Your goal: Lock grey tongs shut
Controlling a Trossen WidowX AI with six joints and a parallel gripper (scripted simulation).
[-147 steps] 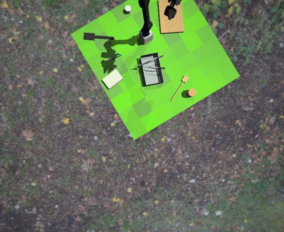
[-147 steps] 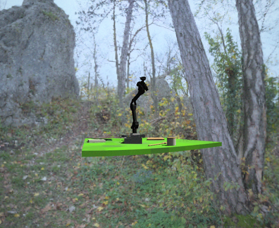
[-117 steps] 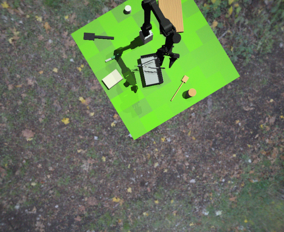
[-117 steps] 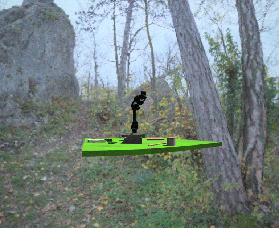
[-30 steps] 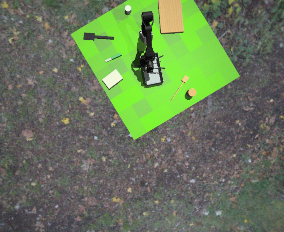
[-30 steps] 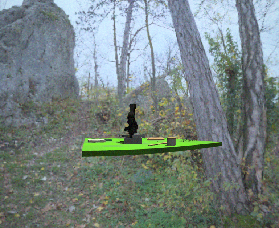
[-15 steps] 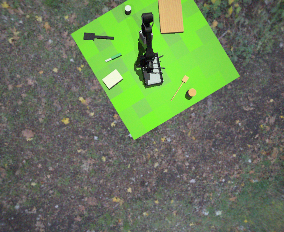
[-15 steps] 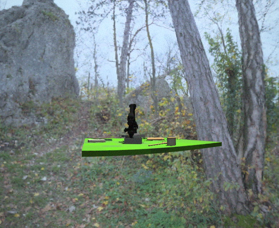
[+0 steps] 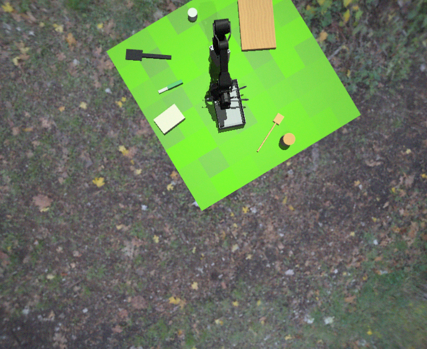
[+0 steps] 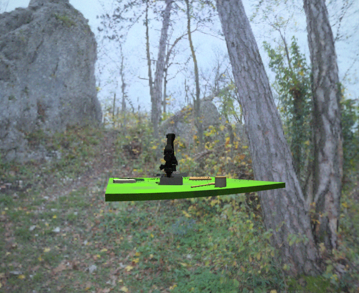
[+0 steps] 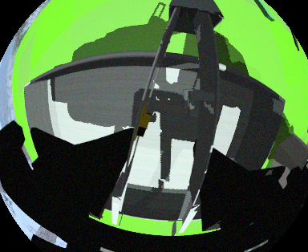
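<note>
My gripper tip is now 5 cm short of the roasting tin and 2 cm to the right of it. The rest, counted from my gripper tip: wooden board 44 cm to the left, 40 cm behind, 2 cm below; cream block 39 cm to the right, 3 cm behind, 2 cm below; black spatula 51 cm behind, 37 cm to the right, 3 cm below.
</note>
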